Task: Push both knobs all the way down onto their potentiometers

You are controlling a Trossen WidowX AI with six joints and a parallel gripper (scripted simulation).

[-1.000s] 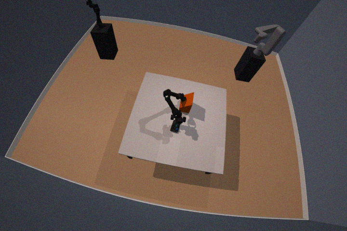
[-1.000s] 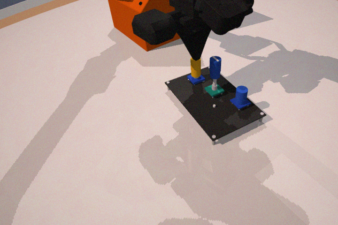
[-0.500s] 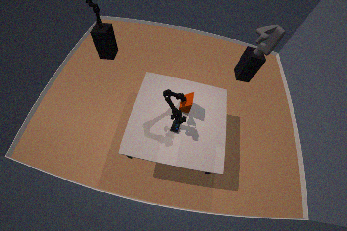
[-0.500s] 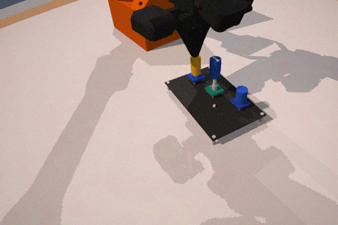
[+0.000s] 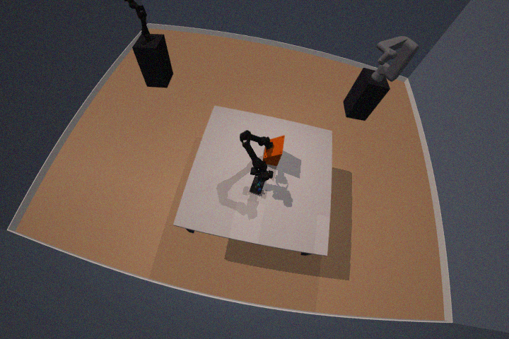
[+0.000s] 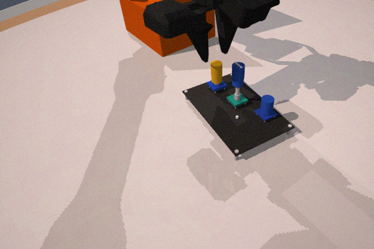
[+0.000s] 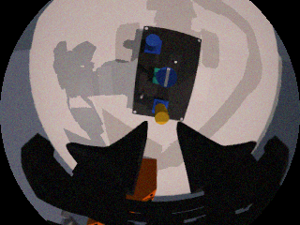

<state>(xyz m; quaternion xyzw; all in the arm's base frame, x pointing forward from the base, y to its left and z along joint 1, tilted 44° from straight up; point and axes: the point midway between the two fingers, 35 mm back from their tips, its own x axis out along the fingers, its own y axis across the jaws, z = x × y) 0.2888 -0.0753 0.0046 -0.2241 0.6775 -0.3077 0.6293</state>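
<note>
The yellow knob lies 3 cm below my gripper tip.
</note>
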